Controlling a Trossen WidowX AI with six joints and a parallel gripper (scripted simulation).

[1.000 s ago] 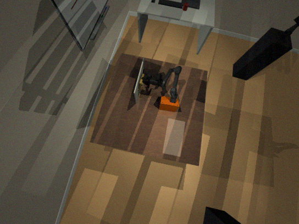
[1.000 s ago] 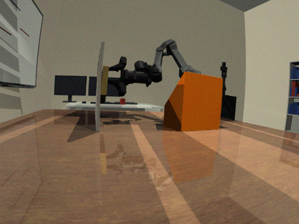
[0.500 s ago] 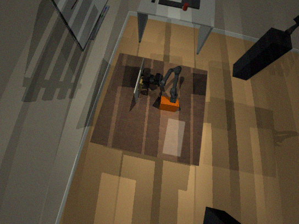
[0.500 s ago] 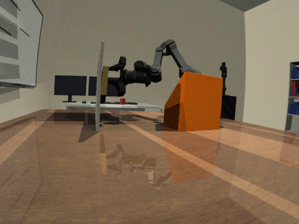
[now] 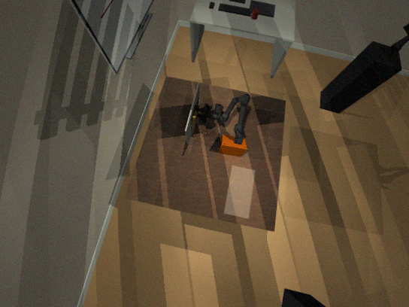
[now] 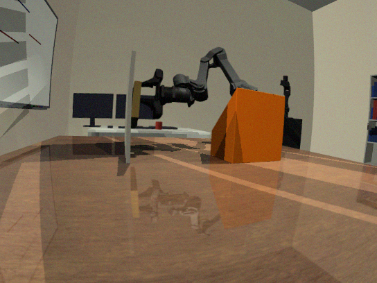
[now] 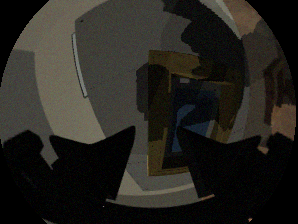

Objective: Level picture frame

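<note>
Now: gripper tip 1 cm short of the picture frame, 1 cm to the right of it and 5 cm above it. Also, from my gripper tip: wall panel: 2 cm ahead, 6 cm below.
</note>
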